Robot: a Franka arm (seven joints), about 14 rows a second.
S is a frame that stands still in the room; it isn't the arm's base.
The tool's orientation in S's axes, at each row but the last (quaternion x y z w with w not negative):
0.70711 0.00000 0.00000 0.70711
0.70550 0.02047 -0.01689 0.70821
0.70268 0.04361 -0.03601 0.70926
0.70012 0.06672 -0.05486 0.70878
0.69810 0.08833 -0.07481 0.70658
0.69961 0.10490 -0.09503 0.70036
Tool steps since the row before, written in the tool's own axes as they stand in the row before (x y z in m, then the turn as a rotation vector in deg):
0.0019 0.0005 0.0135 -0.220 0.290 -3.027
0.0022 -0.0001 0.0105 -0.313 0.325 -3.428
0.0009 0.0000 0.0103 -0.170 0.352 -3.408
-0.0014 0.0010 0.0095 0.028 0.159 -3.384
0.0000 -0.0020 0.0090 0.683 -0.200 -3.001
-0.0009 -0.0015 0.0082 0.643 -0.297 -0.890
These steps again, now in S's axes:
0.0019 -0.0135 0.0005 -0.220 3.027 0.290
0.0022 -0.0105 -0.0002 -0.313 3.428 0.328
0.0010 -0.0103 0.0000 -0.168 3.409 0.339
-0.0010 -0.0095 0.0013 -0.005 3.386 0.115
-0.0003 -0.0090 -0.0019 0.558 3.009 -0.380
-0.0012 -0.0082 -0.0012 0.522 0.898 -0.464

